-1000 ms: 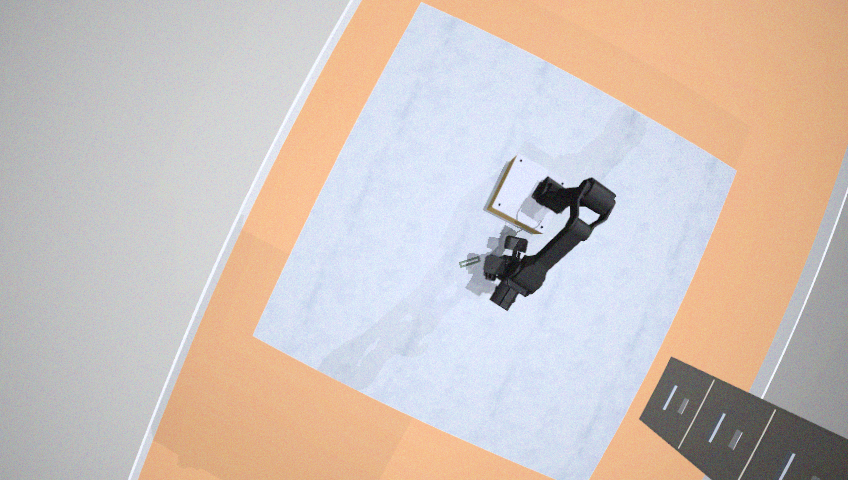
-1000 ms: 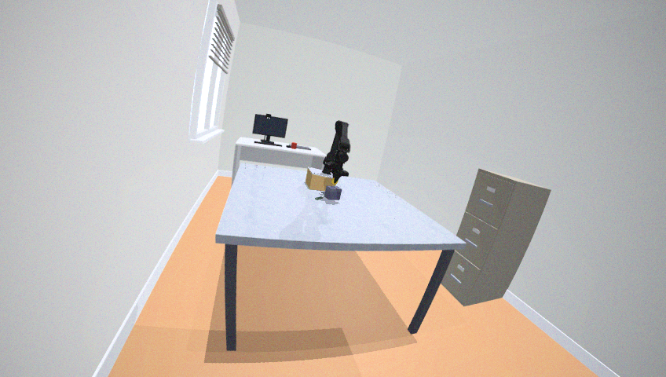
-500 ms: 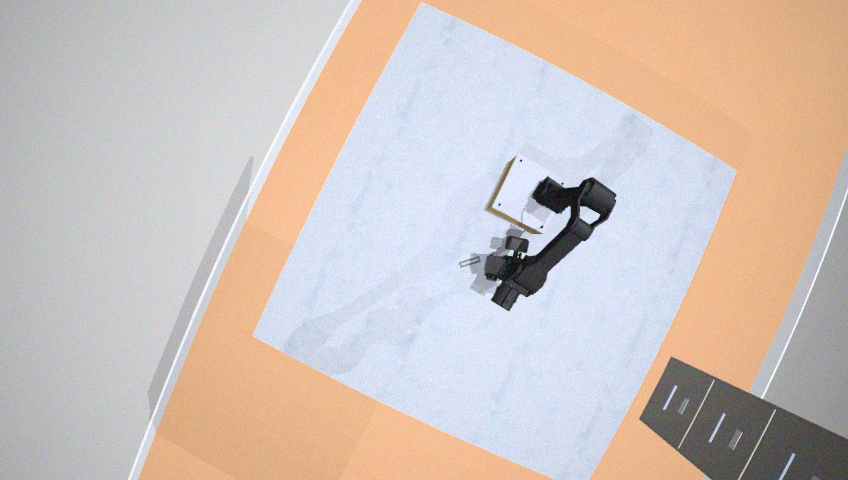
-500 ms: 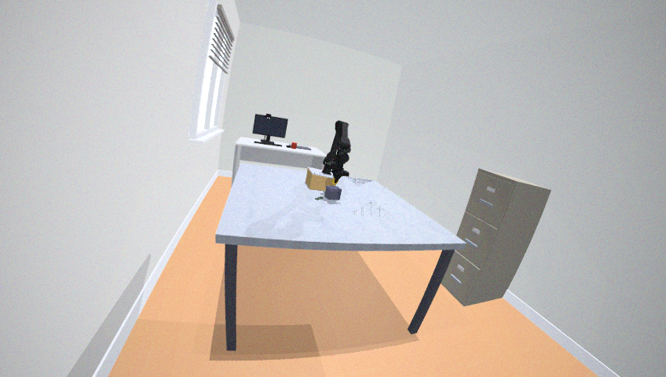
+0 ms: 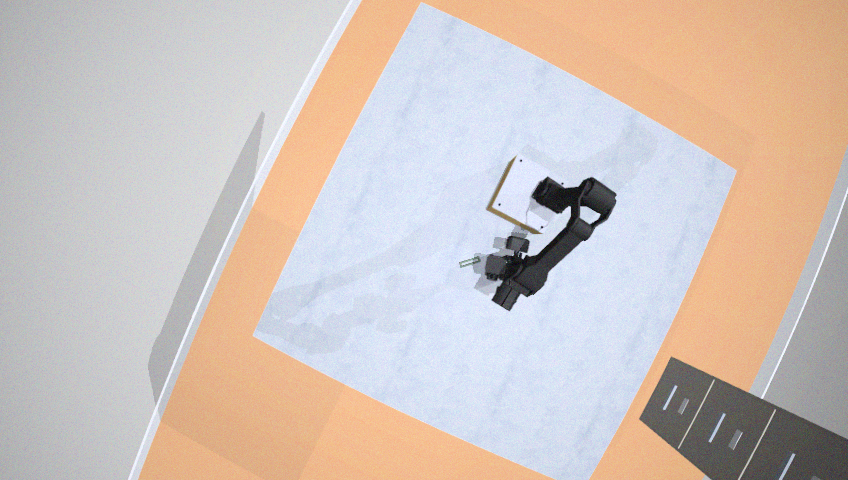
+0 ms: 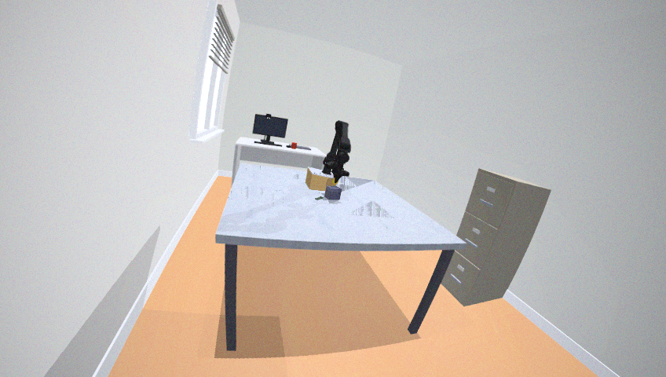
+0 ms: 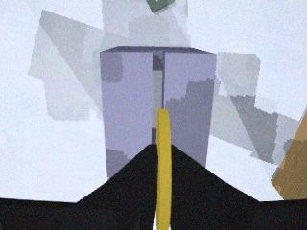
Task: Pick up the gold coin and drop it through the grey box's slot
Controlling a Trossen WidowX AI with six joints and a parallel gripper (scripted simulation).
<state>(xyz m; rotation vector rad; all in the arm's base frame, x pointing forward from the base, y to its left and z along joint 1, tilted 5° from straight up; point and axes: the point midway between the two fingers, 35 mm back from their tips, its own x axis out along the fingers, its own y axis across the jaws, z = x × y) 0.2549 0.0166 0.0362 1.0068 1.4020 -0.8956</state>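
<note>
Right now my gripper tip is 10 mm below the thin gold coin.
</note>
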